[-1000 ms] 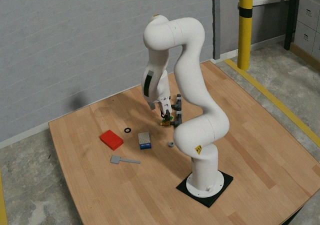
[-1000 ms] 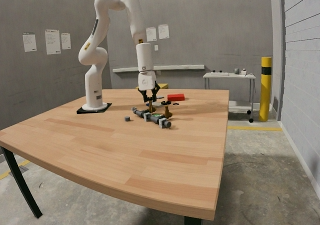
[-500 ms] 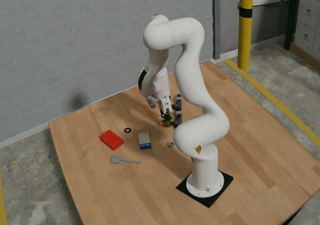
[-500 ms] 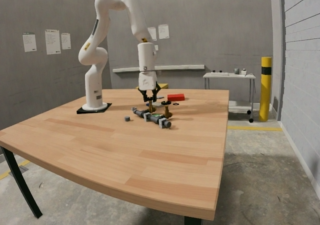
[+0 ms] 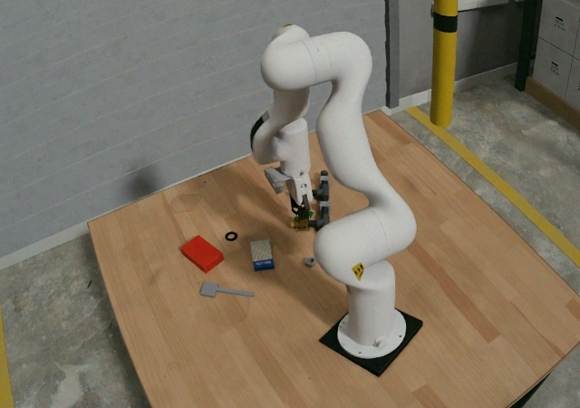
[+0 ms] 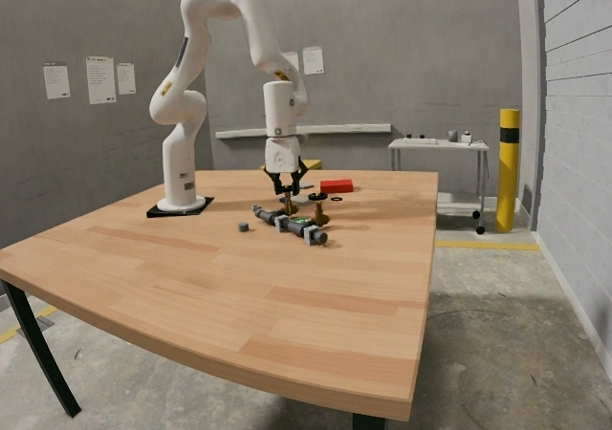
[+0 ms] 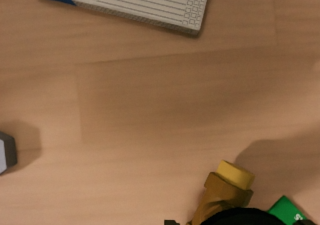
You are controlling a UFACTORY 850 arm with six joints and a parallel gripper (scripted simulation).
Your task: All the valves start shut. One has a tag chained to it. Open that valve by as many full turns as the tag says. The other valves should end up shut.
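My hand is 90 mm above the green tag, 50 mm short of it and 30 mm to the left of it. Round my hand: red block: 330 mm to the left, 80 mm below; then grey paddle-shaped tool: 300 mm to the left, 160 mm behind, 90 mm below; then blue-and-grey box: 150 mm to the left, 80 mm below, 70 mm behind.
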